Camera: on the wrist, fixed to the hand. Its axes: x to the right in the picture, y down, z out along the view.
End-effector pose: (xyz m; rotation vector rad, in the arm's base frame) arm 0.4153 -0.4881 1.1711 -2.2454 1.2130 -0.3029
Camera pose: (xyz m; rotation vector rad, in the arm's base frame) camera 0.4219 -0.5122 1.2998 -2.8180 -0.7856 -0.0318
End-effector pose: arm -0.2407 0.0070 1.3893 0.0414 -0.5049 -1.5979
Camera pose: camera -0.2703 -0.0396 1.2704 0.2980 0.6006 3.0087
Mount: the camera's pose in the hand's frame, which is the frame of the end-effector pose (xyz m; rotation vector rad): 0.0151 -0.0682 -0.1109 -0.3203 -0.4948 -1.4366
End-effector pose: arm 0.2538 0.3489 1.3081 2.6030 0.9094 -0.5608
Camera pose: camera 0.2489 0.4544 1.3858 1.0582 2.2772 -1.1336
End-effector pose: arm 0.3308 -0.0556 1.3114 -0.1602 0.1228 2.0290
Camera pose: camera 0.3918 -0.0293 1.1984 0.0668 -0.5052 0.5899
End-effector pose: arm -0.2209 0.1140 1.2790 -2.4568 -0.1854 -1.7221
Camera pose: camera -0.3304 0.1613 1.3334 1.6767 1.2466 0.6875
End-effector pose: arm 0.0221 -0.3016 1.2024 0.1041 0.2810 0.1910
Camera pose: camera 0.0165 -0.3568 1.0837 -0.3744 -0.2148 -1.2037
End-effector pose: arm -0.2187 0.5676 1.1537 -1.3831 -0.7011 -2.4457
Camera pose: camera -0.3377 0.5687 1.0988 0.9060 0.9005 1.4184
